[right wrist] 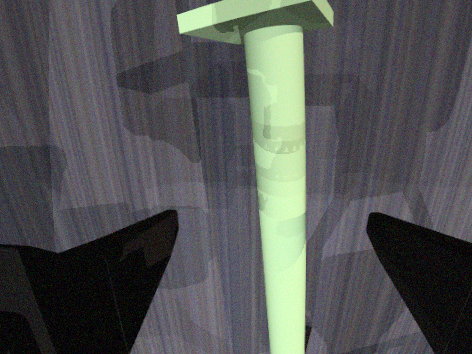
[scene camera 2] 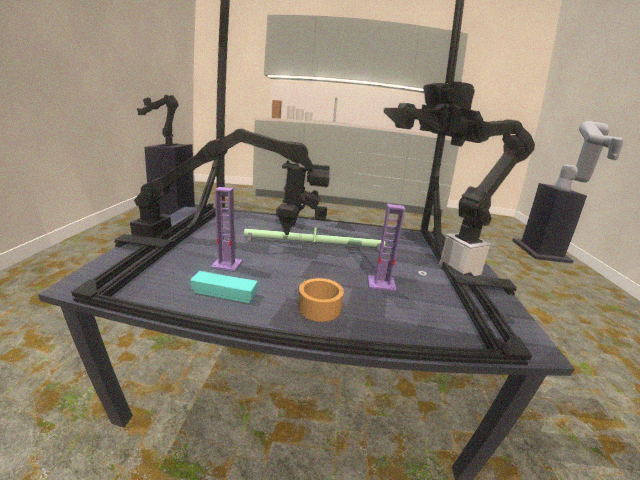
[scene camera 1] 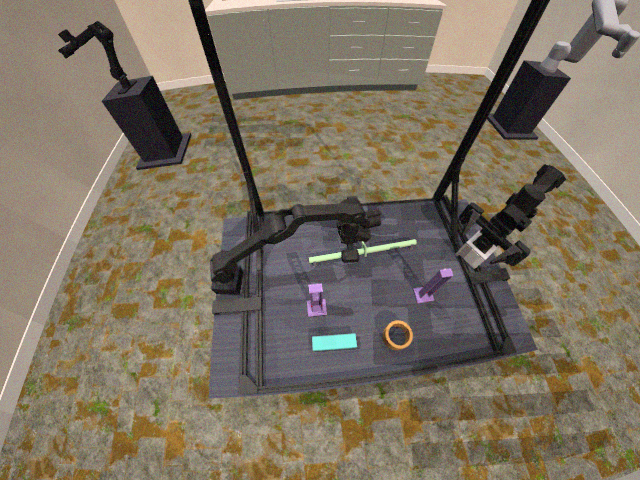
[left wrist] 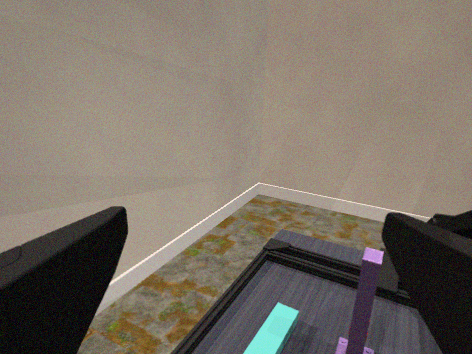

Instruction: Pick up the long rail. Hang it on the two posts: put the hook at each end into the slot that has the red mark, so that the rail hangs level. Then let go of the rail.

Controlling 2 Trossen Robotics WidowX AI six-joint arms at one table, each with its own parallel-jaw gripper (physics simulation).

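Where they show: left gripper, between the fingertips: [scene camera 2: 396,110] [scene camera 1: 476,249] [left wrist: 256,221]; right gripper, between the fingertips: [right wrist: 272,220] [scene camera 2: 289,230] [scene camera 1: 344,250]; left arm's base, origin of its link: [scene camera 2: 468,239] [scene camera 1: 482,244]; right arm's base, origin of its link: [scene camera 2: 150,219] [scene camera 1: 225,277].
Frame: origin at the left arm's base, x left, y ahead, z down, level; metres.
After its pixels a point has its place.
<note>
The long pale green rail [scene camera 1: 390,246] {x -0.243, y 0.278, z 0.074 m} [scene camera 2: 330,238] {x -0.265, y 0.336, z 0.076 m} [right wrist: 282,165] {x -0.321, y 0.431, z 0.072 m} lies on the table behind the posts, with a small plate around its middle. My right gripper [scene camera 1: 350,256] {x -0.337, y 0.451, z 0.067 m} [scene camera 2: 286,230] {x -0.337, y 0.451, z 0.067 m} [right wrist: 272,220] {x -0.337, y 0.451, z 0.067 m} points down, open, over the rail to the picture-left of that plate; its fingers stand on either side of the rail, not touching it. My left gripper [scene camera 2: 393,113] {x 0.000, y 0.350, z -0.325 m} [left wrist: 256,221] {x 0.000, y 0.350, z -0.325 m} is open and empty, high up at the picture's right. The left purple post [scene camera 1: 315,296] {x -0.230, y 0.670, z 0.003 m} [scene camera 2: 226,253] {x -0.229, y 0.672, z 0.076 m} [left wrist: 366,300] {x -0.212, y 0.655, z -0.038 m} and the right purple post [scene camera 1: 436,283] {x -0.008, y 0.326, z -0.055 m} [scene camera 2: 382,271] {x -0.019, y 0.302, z 0.073 m} stand upright, with red marks low on them.
A turquoise block [scene camera 1: 334,342] {x -0.076, y 0.700, z 0.071 m} [scene camera 2: 223,286] {x -0.054, y 0.702, z 0.073 m} [left wrist: 275,327] {x -0.083, y 0.709, z 0.071 m} lies in front of the left post. An orange ring [scene camera 1: 386,341] {x 0.030, y 0.553, z 0.072 m} [scene camera 2: 320,307] {x 0.081, y 0.526, z 0.070 m} stands near the table's front edge, between the posts. Black frame bars run along the table [scene camera 2: 413,315] {x 0.134, y 0.313, z 0.106 m} edges, and two uprights rise at the back.
</note>
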